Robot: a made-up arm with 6 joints.
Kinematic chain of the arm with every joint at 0, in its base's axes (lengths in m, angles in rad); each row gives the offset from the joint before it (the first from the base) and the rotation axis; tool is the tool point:
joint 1: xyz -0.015 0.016 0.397 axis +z
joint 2: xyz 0 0.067 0.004 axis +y
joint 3: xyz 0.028 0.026 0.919 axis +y
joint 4: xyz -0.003 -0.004 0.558 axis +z
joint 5: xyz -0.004 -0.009 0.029 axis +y
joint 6: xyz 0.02 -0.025 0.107 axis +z
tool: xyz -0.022 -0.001 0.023
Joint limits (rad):
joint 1: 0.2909..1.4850
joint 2: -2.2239..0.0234
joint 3: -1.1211..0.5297
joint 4: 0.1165..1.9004
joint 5: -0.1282..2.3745
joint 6: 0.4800..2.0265
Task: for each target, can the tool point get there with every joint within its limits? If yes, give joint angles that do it. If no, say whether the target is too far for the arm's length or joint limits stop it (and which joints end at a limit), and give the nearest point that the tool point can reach.
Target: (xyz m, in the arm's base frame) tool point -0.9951 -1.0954 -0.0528
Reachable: yes | joints 0.9567 -1.8856 -0.1908 0.9599 1.1905 1.7771
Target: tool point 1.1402 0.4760 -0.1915
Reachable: no: joint limits stop it (at a limit: joint 1, joint 2, joint 3, joint 4, joint 5) | nearest point -0.1056 -0.5648 -0.8334 | short by 1.746 m
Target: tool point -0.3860 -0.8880 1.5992
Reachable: yes | joints 1.3411 -0.6599 -0.2716 0.9007 1.3509 0.7233
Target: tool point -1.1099 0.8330 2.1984
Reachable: no: too far | nearest point -0.6959 0.0375 1.8268 | short by 0.971 m
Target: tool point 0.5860 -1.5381 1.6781
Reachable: no: too far | nearest point -0.1548 -1.2225 1.4640 | short by 0.833 m
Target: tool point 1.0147 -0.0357 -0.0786
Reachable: no: joint limits stop it (at a limit: joint 1, joint 2, joint 3, joint 4, joint 5, joint 6) | nearest point -0.1198 -0.6947 -0.6112 | short by 1.416 m
